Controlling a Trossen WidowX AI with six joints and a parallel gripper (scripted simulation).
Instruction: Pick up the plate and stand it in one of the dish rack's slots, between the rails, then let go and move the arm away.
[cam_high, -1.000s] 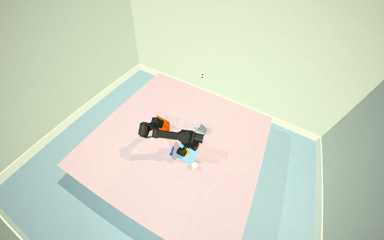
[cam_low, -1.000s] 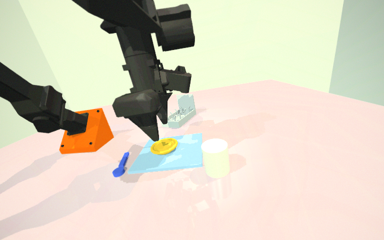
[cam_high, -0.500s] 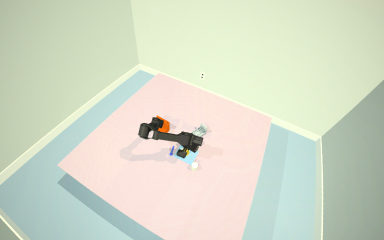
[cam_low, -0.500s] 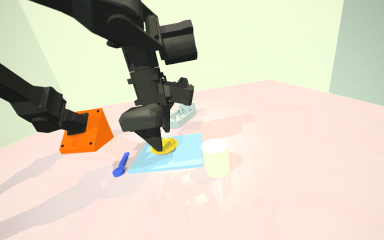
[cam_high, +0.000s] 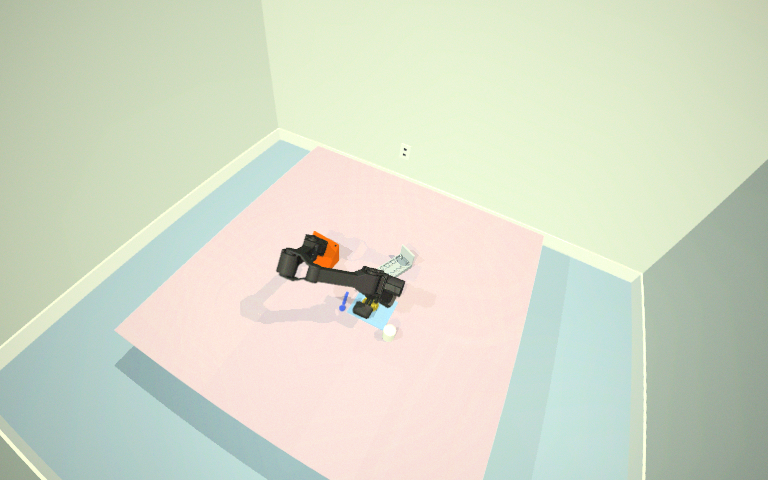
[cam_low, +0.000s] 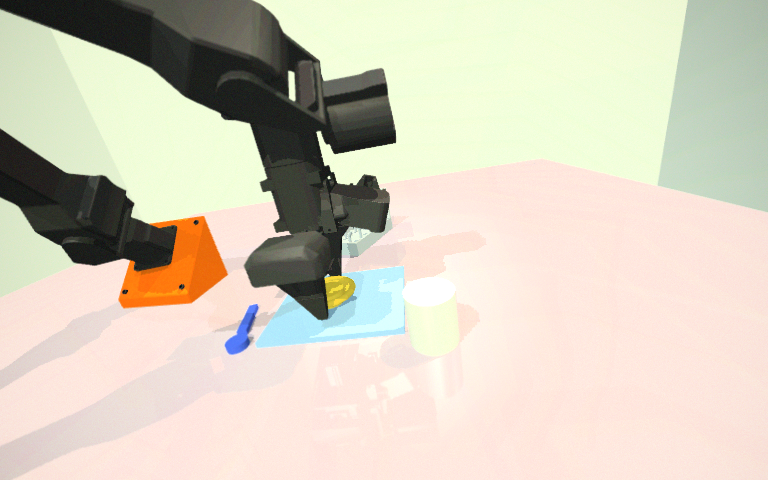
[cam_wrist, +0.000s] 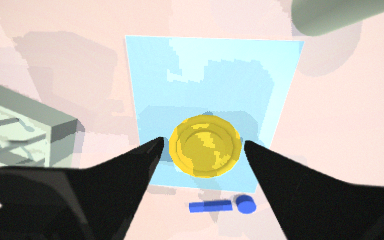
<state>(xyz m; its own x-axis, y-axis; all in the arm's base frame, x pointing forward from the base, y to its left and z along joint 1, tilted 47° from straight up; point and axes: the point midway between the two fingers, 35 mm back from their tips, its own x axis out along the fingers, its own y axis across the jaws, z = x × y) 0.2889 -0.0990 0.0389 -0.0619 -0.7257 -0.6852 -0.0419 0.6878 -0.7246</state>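
My gripper tip is now 10 mm below the yellow plate. Round my gripper tip: light blue mat (10 mm ahead, 10 mm below); then blue spoon (90 mm behind, 40 mm to the right, 10 mm below); then cream cup (110 mm ahead, 70 mm to the right, 20 mm above).
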